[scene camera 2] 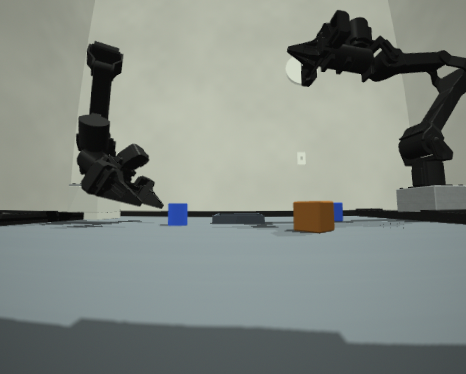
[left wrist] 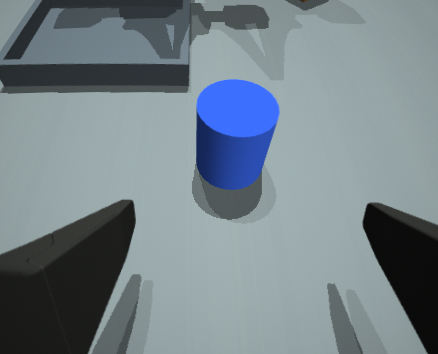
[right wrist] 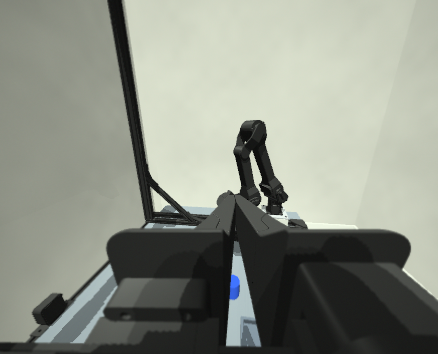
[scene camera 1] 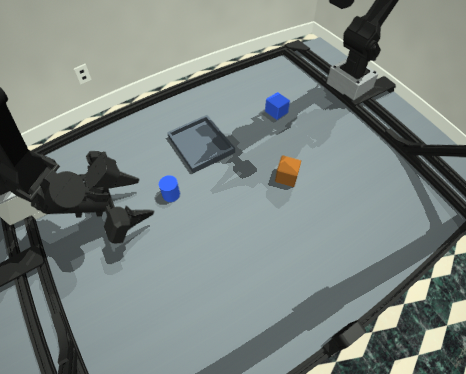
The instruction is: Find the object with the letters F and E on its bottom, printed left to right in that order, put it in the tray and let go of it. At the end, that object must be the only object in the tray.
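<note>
A blue cylinder stands upright on the table. A blue cube lies at the back right, and an orange block lies right of the tray. The tray holds no object. The bottoms of all three are hidden, so no letters show. My left gripper is open and empty, low over the table, pointing at the cylinder without touching it. My right gripper is shut on nothing, raised high.
A dark metal frame edges the table. The right arm's base stands at the back right in scene camera 1. The cylinder stands between the left gripper and the orange block; the tray lies behind the cylinder and a little to its right.
</note>
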